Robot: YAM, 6 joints.
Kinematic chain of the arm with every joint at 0, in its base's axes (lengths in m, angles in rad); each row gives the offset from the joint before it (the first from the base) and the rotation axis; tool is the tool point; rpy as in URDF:
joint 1: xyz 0 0 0.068 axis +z
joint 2: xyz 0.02 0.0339 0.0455 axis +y
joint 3: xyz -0.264 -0.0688 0 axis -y
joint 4: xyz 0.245 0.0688 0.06 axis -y
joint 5: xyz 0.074 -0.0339 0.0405 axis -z
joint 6: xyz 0.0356 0 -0.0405 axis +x
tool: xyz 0 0 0 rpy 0 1.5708 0
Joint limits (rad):
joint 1: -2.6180..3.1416
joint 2: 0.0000..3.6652
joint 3: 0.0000..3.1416
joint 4: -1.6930..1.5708
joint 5: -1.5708..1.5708
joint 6: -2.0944..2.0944
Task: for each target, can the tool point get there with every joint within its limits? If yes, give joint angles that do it. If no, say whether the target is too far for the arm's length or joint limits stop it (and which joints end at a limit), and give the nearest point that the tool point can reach.
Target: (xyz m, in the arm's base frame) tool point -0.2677 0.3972 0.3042
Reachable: yes | joints 2.1571 2.1307 2.0898 -0.8182 -0.0909 -0.5291
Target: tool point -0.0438 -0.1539 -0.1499
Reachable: yes | joints -1.9017 3.1901 1.3182 -1.2809 -0.2450 -1.1275
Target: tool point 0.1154 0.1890 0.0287
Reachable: yes | joints 0.8844 2.1412 0.7638 -0.7556 -1.0314 -1.1290
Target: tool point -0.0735 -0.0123 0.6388
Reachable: yes | joints 0.1761 0.7614 1.7045 0.6162 -0.0221 0.6248
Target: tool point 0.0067 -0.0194 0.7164
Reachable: yes | joints 2.5040 1.5502 2.7626 0.9638 -0.3323 0.0314
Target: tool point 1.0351 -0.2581 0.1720
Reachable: no: too far | nearest point 0.6257 -0.1560 0.1484 | short by 0.423 m
